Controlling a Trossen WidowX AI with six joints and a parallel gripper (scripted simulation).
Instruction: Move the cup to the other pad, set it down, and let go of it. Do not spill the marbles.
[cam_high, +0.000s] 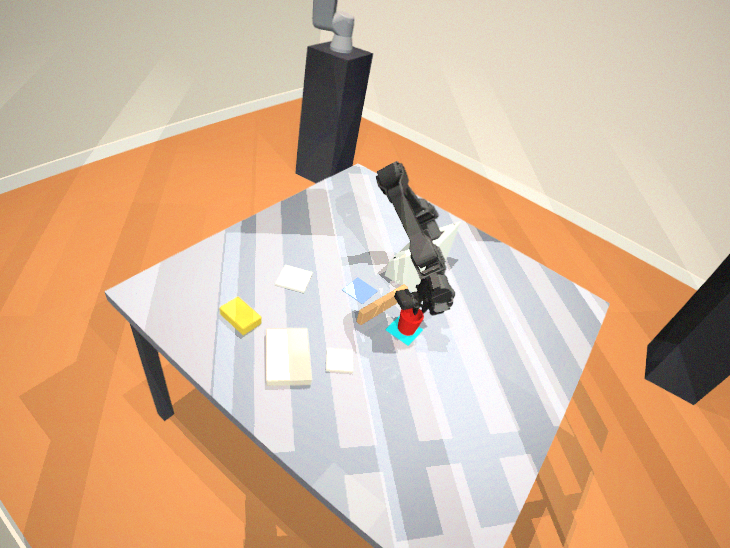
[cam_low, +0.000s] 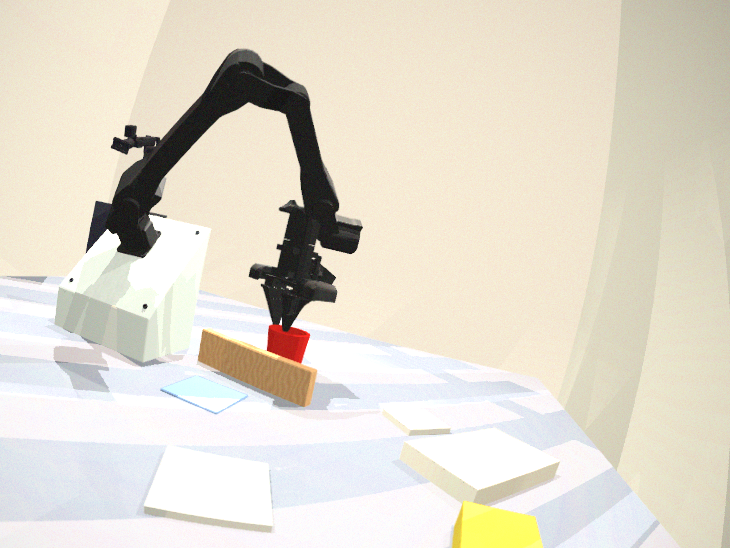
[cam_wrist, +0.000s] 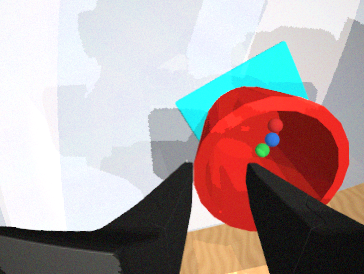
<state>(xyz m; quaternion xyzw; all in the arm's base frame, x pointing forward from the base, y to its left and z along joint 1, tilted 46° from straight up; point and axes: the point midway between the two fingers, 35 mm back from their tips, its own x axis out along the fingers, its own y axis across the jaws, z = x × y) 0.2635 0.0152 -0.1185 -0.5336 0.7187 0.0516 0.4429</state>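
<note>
Right now my gripper tip is 3 cm above the red cup, 2 cm to the left of it and 2 cm short of it. Also, from my gripper tip: green marble: 5 cm below, 3 cm to the right, 2 cm ahead; then blue marble: 5 cm below, 3 cm to the right, 3 cm ahead; then cyan pad: 8 cm below, 3 cm ahead, 2 cm to the right.
</note>
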